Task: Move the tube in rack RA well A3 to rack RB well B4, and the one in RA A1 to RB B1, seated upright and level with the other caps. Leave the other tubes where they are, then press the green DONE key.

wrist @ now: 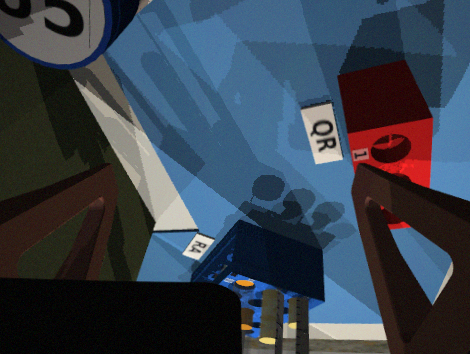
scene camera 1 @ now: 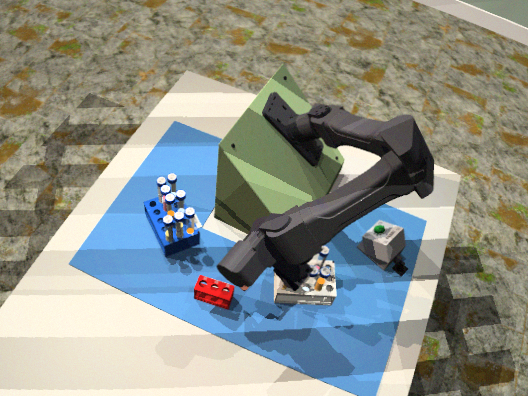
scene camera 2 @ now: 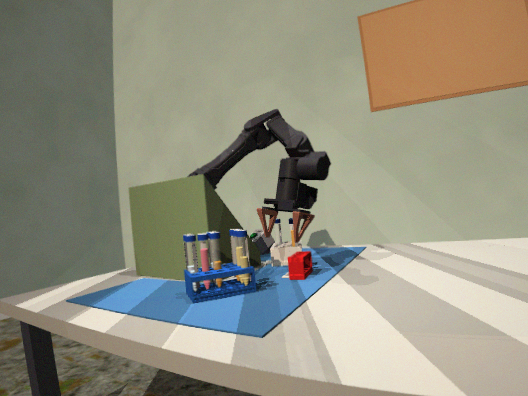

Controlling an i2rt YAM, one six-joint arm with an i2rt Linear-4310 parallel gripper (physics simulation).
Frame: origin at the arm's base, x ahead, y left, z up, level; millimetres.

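Seen in the pictures: gripper, fingertip midpoint: (wrist: 234,176) (scene camera 2: 281,239); arm's base, origin of the base link: (scene camera 1: 292,130) (scene camera 2: 176,213).
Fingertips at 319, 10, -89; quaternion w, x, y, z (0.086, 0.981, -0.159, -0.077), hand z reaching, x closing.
Observation:
Offsets run from my fingertips to a thing's top centre, as dx, dy, dz. "spot": to the spot under its first point. Level surfaces: height alone.
The blue rack RA @(-64, -205, -29) (scene camera 1: 181,245) (scene camera 2: 189,286) (wrist: 280,260) stands upright on the mat and holds several tubes with blue-rimmed white caps. Its well letters are too small to read, so I cannot tell A1 and A3. The white rack RB @(-33, +123, -29) (scene camera 1: 305,300) (scene camera 2: 284,255) stands under the arm and holds several tubes, partly hidden by the arm. My gripper (scene camera 2: 283,238) (wrist: 234,176) is open over rack RB, with nothing gripped; two tubes show in line with the gap in scene camera 2. A large tube cap @(spot: +6, +79, +46) (wrist: 55,30) is close to the wrist camera. The green DONE key @(-202, +252, -5) (scene camera 1: 379,228) (scene camera 2: 254,235) tops a grey box.
A small red rack QR @(+63, -51, -29) (scene camera 1: 214,292) (scene camera 2: 300,265) (wrist: 390,100) stands between the two racks, near the right finger in the wrist view. The green wedge-shaped arm mount (scene camera 1: 245,192) (scene camera 2: 167,230) rises behind. The blue mat @(dz -79) (scene camera 1: 125,250) (scene camera 2: 225,320) lies under the racks.

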